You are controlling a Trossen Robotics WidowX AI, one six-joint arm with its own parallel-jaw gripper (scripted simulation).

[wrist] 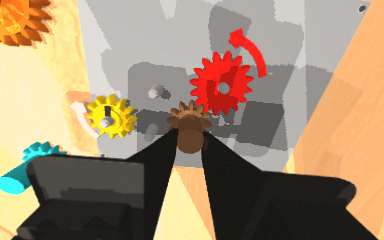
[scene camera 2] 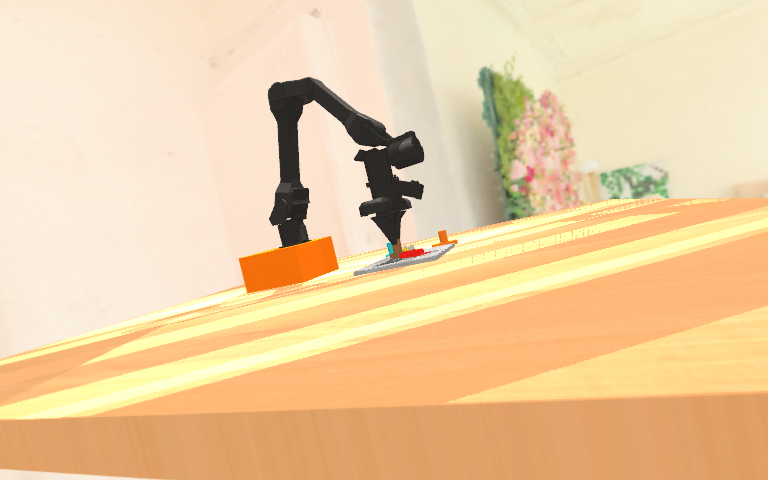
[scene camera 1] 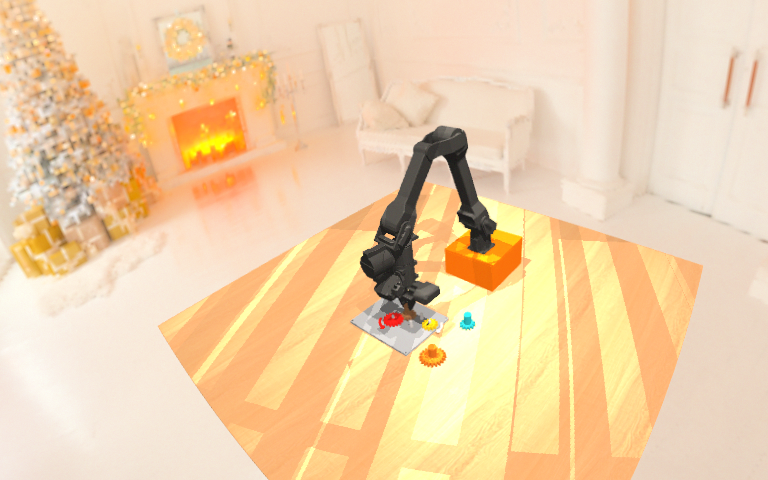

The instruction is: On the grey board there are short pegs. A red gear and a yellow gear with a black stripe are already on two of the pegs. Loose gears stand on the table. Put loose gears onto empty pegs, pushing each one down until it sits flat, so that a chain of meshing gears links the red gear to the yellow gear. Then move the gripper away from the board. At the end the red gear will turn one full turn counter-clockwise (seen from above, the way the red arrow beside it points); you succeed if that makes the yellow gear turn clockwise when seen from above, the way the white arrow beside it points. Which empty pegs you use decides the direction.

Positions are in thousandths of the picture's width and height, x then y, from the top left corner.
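My gripper is visible in scene camera 1 (531, 643), scene camera 2 (516, 509) and the wrist view (493, 565).
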